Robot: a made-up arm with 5 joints. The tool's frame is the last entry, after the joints. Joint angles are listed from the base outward. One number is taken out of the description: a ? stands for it. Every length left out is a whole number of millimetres.
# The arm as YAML. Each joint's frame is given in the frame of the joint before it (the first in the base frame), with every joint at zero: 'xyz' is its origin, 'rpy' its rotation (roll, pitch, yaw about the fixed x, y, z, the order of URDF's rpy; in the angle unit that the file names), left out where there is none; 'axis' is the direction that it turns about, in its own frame. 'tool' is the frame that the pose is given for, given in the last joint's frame.
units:
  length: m
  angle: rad
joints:
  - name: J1
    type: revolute
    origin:
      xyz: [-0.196, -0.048, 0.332]
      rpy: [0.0, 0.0, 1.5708]
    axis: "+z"
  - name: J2
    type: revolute
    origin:
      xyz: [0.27, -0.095, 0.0]
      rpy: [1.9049, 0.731, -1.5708]
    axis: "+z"
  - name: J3
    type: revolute
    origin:
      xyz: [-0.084, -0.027, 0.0]
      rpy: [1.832, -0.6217, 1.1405]
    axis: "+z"
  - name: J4
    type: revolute
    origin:
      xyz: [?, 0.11, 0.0]
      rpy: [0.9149, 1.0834, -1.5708]
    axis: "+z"
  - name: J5
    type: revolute
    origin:
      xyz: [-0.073, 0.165, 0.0]
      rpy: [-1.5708, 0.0, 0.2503]
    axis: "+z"
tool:
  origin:
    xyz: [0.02, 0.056, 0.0]
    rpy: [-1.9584, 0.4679, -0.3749]
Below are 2 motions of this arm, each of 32 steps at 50 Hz.
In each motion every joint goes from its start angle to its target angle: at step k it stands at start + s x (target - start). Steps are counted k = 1, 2, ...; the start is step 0. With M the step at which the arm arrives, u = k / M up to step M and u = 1 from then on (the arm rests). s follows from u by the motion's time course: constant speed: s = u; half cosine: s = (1 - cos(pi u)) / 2; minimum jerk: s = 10 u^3 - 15 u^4 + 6 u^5.
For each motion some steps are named. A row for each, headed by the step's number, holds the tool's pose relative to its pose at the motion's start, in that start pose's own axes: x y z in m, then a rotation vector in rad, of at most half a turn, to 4 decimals.
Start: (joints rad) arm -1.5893 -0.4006 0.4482 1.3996 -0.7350
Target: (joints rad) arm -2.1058 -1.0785 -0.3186 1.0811 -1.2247
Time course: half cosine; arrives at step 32
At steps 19, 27, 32:
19: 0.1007 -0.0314 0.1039 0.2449 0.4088 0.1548
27: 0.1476 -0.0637 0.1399 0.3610 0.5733 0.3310
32: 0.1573 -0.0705 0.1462 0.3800 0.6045 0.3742

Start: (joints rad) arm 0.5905 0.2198 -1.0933 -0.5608 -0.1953
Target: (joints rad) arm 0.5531 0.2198 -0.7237 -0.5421 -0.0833
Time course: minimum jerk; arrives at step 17
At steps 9, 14, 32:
9: -0.0089 0.0624 0.0467 -0.1511 0.0654 -0.1652
14: -0.0060 0.1111 0.0759 -0.2678 0.1149 -0.2779
32: -0.0053 0.1161 0.0787 -0.2800 0.1201 -0.2891

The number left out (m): 0.196
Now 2 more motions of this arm.
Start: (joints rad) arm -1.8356 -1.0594 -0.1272 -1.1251 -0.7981
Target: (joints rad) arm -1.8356 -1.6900 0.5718 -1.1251 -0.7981
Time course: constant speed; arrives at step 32
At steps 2, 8, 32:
2: -0.0050 0.0133 0.0022 0.0265 0.0134 -0.0575
8: -0.0148 0.0518 0.0112 0.1146 0.0562 -0.2250
32: 0.0037 0.1521 0.0786 0.5871 0.2605 -0.8018

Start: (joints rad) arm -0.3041 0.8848 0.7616 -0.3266 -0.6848
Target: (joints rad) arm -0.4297 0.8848 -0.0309 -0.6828 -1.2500
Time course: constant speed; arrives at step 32
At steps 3, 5, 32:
3: 0.0138 -0.0255 -0.0026 0.0146 0.0469 0.1094
5: 0.0242 -0.0415 -0.0046 0.0223 0.0782 0.1820
32: 0.2160 -0.1618 -0.0536 -0.0448 0.4763 1.1209

